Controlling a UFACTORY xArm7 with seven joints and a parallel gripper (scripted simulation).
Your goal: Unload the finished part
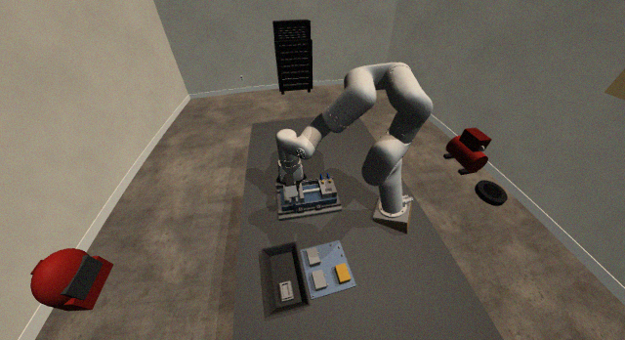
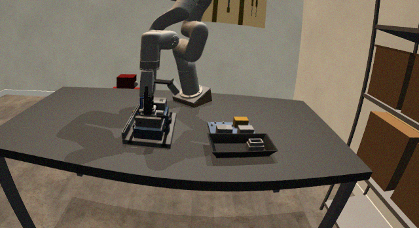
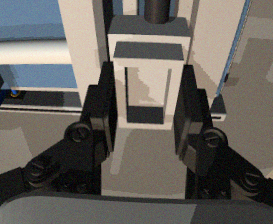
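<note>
Right now my hand is 7 cm past the blue vise and 8 cm above it. The rest, counted from my hand: blue plate (11 cm behind, 33 cm to the left, 12 cm below); then orange block (16 cm behind, 37 cm to the left, 10 cm below).
</note>
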